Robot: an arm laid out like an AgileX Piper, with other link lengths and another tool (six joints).
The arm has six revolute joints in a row. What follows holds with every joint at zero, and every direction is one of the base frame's. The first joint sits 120.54 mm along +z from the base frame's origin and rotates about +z. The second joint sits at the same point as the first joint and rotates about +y. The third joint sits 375.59 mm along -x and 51.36 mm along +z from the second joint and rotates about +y. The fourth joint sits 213.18 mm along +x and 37.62 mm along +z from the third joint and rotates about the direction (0.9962, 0, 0.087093). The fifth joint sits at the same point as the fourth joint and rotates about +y. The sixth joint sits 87.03 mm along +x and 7.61 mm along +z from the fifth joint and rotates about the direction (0.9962, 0, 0.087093). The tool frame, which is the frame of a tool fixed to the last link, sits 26.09 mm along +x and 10.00 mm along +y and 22.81 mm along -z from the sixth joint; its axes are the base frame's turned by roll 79.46, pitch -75.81 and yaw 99.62 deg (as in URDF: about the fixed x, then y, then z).
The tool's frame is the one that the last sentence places.
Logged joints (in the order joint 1, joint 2, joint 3, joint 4, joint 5, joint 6), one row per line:
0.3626, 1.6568, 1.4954, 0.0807, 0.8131, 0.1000
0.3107, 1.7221, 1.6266, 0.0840, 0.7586, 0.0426
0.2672, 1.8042, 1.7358, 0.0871, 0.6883, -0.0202
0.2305, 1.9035, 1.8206, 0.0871, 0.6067, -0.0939
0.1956, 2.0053, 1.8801, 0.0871, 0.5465, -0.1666
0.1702, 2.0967, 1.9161, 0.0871, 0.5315, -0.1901
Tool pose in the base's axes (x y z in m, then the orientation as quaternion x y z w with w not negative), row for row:
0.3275, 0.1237, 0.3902, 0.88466, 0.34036, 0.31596, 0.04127
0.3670, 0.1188, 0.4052, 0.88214, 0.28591, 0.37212, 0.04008
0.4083, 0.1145, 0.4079, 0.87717, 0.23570, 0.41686, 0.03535
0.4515, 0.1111, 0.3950, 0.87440, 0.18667, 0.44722, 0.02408
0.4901, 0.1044, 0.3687, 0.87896, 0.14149, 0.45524, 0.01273
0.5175, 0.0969, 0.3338, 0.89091, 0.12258, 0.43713, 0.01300
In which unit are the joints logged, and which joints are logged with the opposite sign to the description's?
The joints are logged in radians. Opposite sign: joint 3, joint 4, joint 6.
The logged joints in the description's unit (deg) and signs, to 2 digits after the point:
20.78, 94.93, -85.68, -4.62, 46.59, -5.73
17.80, 98.67, -93.20, -4.81, 43.46, -2.44
15.31, 103.37, -99.45, -4.99, 39.44, 1.16
13.21, 109.06, -104.31, -4.99, 34.76, 5.38
11.21, 114.90, -107.72, -4.99, 31.31, 9.55
9.75, 120.13, -109.78, -4.99, 30.45, 10.89

